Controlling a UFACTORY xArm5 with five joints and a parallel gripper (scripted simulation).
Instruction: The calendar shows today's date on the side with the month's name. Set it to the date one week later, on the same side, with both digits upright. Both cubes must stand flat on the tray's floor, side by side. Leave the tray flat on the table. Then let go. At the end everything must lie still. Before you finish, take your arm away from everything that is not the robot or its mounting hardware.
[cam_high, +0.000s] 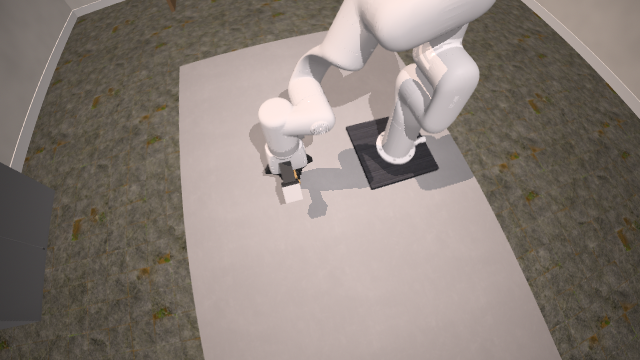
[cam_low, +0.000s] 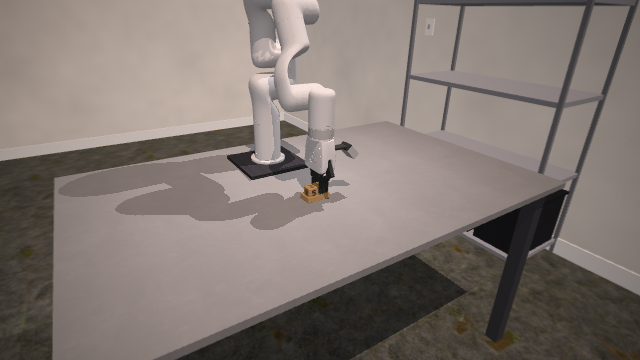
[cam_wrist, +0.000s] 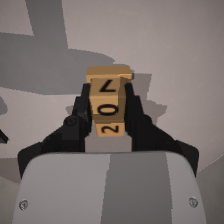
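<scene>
Right now my hand is 20 mm to the left of the wooden calendar tray and 30 mm above it.
</scene>
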